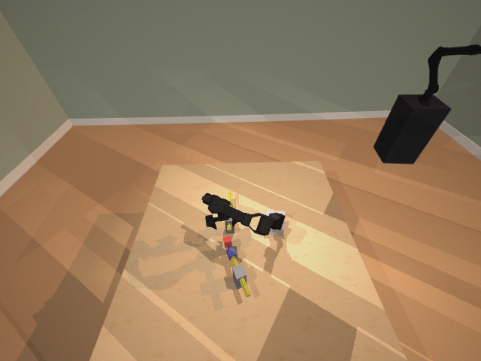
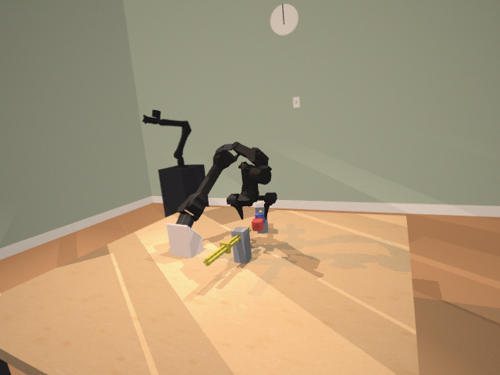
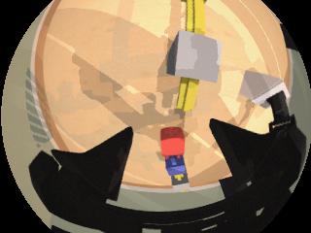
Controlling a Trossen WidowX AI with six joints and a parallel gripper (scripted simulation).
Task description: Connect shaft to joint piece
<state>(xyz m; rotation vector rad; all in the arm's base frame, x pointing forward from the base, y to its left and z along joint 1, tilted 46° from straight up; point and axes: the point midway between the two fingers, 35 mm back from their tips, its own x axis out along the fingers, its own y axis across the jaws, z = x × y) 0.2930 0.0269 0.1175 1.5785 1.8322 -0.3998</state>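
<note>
The red square joint piece is 2 cm behind my gripper tip, 7 cm to the left of it and 4 cm below it.
</note>
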